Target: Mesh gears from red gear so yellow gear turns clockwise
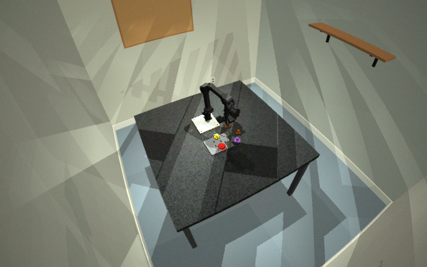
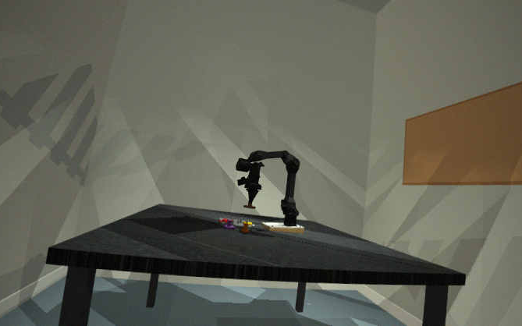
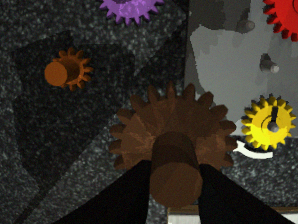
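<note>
The yellow gear is 10 mm behind my gripper tip, 100 mm to the right of it and 120 mm below it. Round my gripper tip: brown gear: 10 mm below; orange gear: 20 mm ahead, 100 mm to the left, 120 mm below; purple gear: 100 mm ahead, 40 mm to the left, 120 mm below.
</note>
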